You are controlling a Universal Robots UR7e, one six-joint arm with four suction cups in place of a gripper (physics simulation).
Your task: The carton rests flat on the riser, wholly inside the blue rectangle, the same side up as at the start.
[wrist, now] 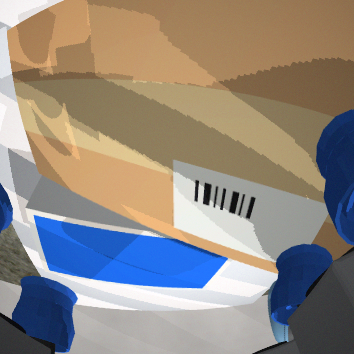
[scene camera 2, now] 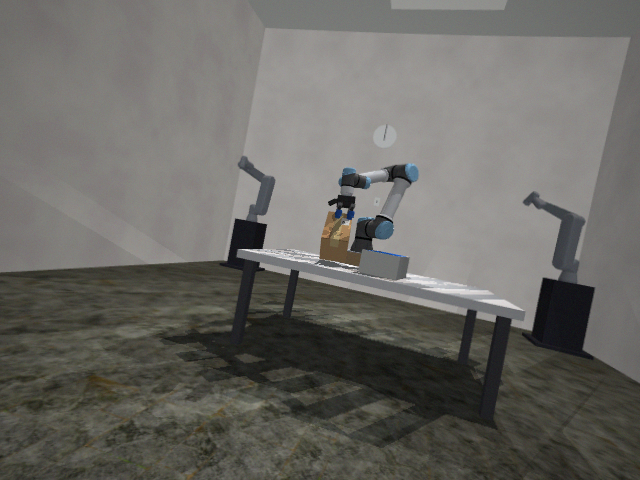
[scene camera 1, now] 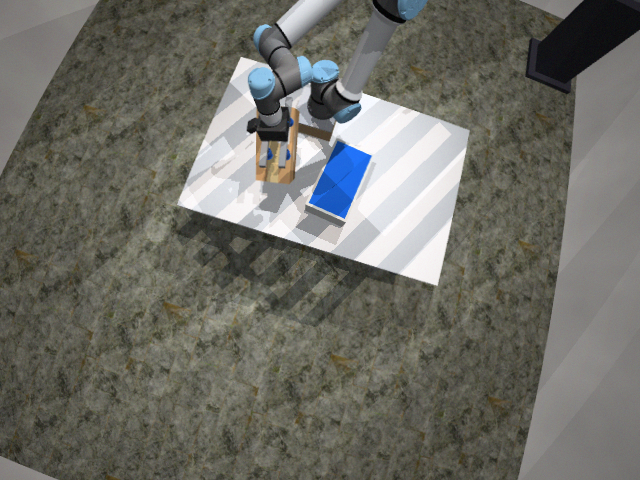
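Pixels of known places: hand, tool point: (wrist: 158, 245) (scene camera 2: 344, 217); arm's base, link origin: (scene camera 2: 361, 252) (scene camera 1: 322, 106).
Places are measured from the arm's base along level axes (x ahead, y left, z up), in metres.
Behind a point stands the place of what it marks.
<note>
The brown carton (scene camera 1: 276, 174) @[z 0.076, x 0.444, y -0.078 m] (scene camera 2: 333, 241) @[z 0.042, x 0.468, y -0.095 m] (wrist: 140, 105) @[z 0.135, x 0.357, y -0.124 m] with a barcode label (wrist: 225, 204) @[z 0.162, x 0.311, y -0.089 m] is tipped steeply up on the white table (scene camera 1: 413, 207) @[z -0.089, x 0.325, y 0.604 m] (scene camera 2: 465, 296) @[z -0.089, x 0.600, y 0.597 m], its low end near the table top. My suction gripper (scene camera 1: 275, 140) @[z 0.186, x 0.345, y -0.087 m] (scene camera 2: 343, 211) @[z 0.186, x 0.345, y -0.087 m] sits on the carton's raised upper face and holds it; the blue cups (wrist: 302, 267) show at the wrist view's edges. The grey riser (scene camera 2: 382, 266) @[z -0.035, x 0.533, y 0.197 m] (scene camera 1: 324, 213) @[z 0.019, x 0.530, y 0.171 m] with the blue rectangle (scene camera 1: 341, 178) @[z 0.031, x 0.351, y 0.197 m] (wrist: 123, 256) @[z 0.032, x 0.367, y 0.174 m] stands just right of the carton, with nothing on it.
The arm's base (scene camera 1: 330, 103) stands on the table behind the carton and riser. Two grey arms on black pedestals (scene camera 2: 247, 237) (scene camera 2: 560, 314) stand off the table to the left and right. One pedestal (scene camera 1: 569, 46) shows at the top right.
</note>
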